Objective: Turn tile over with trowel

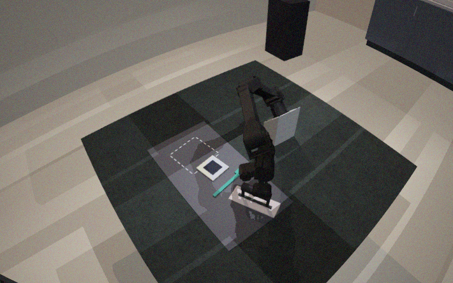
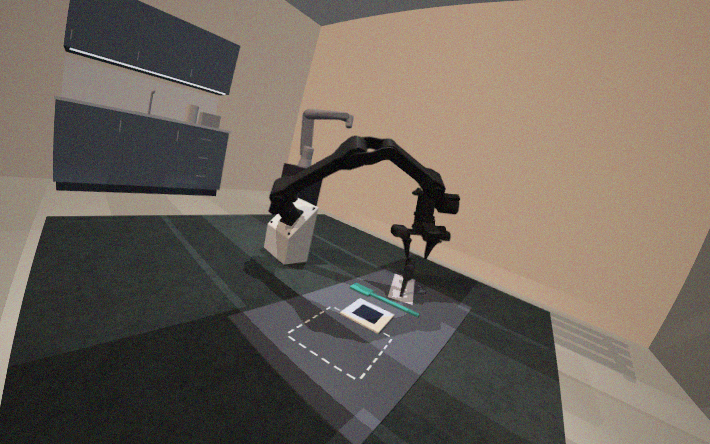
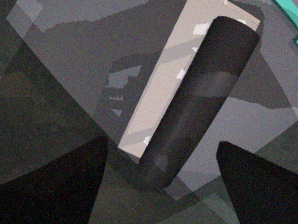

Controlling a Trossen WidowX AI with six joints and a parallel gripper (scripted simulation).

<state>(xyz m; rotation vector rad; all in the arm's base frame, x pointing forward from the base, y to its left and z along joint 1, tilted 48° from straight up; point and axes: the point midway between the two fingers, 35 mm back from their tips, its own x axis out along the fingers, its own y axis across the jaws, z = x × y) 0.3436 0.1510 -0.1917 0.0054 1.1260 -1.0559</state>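
The trowel is 70 mm below my gripper tip, 40 mm to the right of it and 10 mm ahead of it. The rest, counted from my gripper tip: grey mat (230 mm to the right, 130 mm below, 50 mm ahead); then teal flat tool (170 mm to the right, 100 mm below, 10 mm behind); then tile (270 mm to the right, 100 mm below, 30 mm ahead).
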